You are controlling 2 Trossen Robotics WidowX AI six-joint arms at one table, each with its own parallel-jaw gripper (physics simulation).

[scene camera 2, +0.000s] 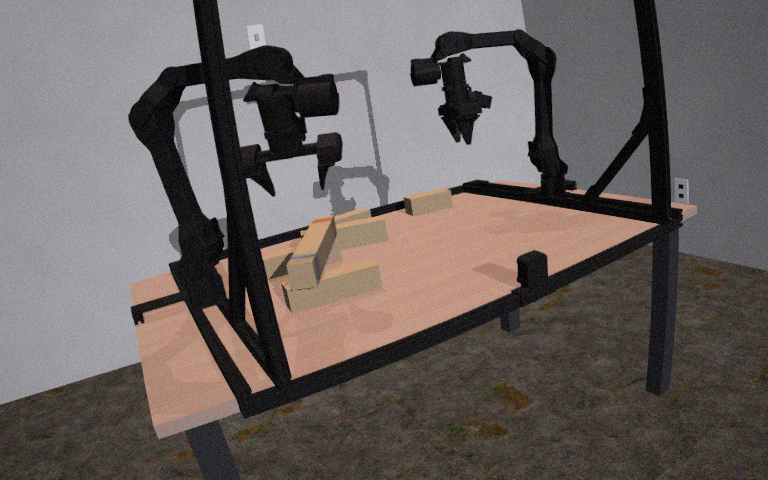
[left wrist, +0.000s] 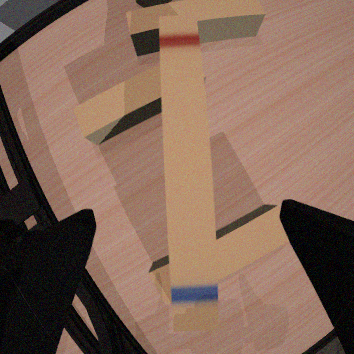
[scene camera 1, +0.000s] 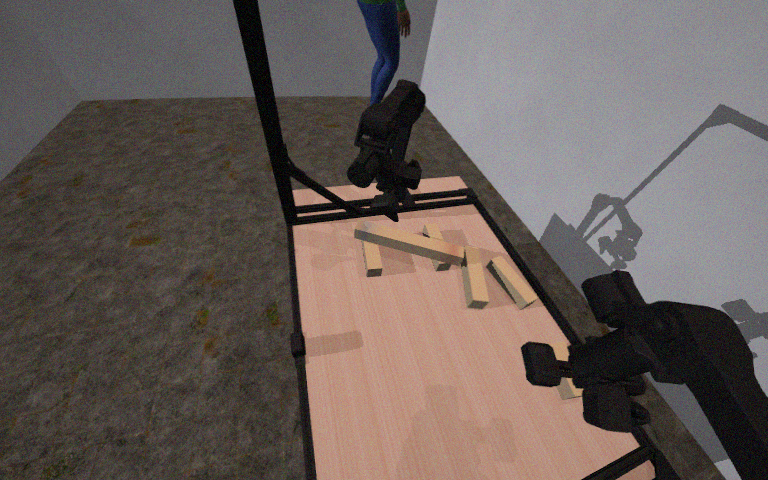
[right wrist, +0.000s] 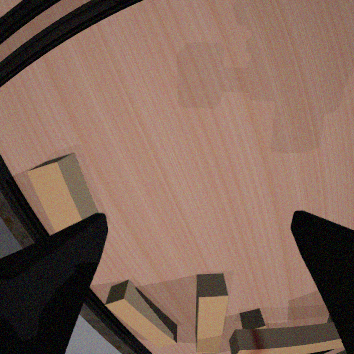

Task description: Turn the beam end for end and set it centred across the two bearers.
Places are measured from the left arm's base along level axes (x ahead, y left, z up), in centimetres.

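Pixels of known places: left gripper, fingertip midpoint: (scene camera 2: pixel 298 192) (left wrist: pixel 188 214) (scene camera 1: pixel 400 210); right gripper, fingertip midpoint: (scene camera 2: pixel 463 143) (right wrist: pixel 201 222); left arm's base, link origin: (scene camera 2: pixel 207 301); right arm's base, link origin: (scene camera 2: pixel 554 195).
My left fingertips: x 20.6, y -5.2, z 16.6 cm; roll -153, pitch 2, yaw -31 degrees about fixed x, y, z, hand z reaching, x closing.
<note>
Ahead of a thing's pixels: the offset from my left fingertips to its top centre.
The beam {dx +2.7, dy +3.8, dz -9.8 cm} (scene camera 1: pixel 410 243) (scene camera 2: pixel 308 254) (left wrist: pixel 187 160) (right wrist: pixel 295 340) lies across a near bearer {dx +0.3, dy -7.4, dz -14.2 cm} (scene camera 1: pixel 372 260) (scene camera 2: pixel 345 285) (left wrist: pixel 250 250) and a second bearer {dx +2.7, dy +14.8, dz -14.2 cm} (scene camera 1: pixel 441 263) (left wrist: pixel 120 102) (right wrist: pixel 251 318). Its blue-banded end is at the near bearer, at the left in scene camera 1. Its red-banded end reaches farther past the second bearer, close to another block; whether they touch is unclear. My left gripper (scene camera 1: pixel 399 210) (scene camera 2: pixel 298 191) (left wrist: pixel 188 214) is open and empty above the beam, towards its blue end. My right gripper (scene camera 2: pixel 463 141) (right wrist: pixel 201 222) is open and empty, high over the table's other end.
A loose block {dx +16.3, dy +21.6, dz -13.5 cm} (scene camera 1: pixel 475 283) (scene camera 2: pixel 365 233) (right wrist: pixel 212 320) lies at the red end. Another block {dx +20.8, dy +33.2, dz -14.1 cm} (scene camera 1: pixel 512 283) (right wrist: pixel 142 320) lies beside it, near the table's rail. A further block {dx +47.6, dy +32.0, dz -13.8 cm} (scene camera 1: pixel 569 389) (scene camera 2: pixel 427 202) (right wrist: pixel 62 195) lies near the right gripper. Black frame posts (scene camera 2: pixel 220 113) rise from the table edge.
</note>
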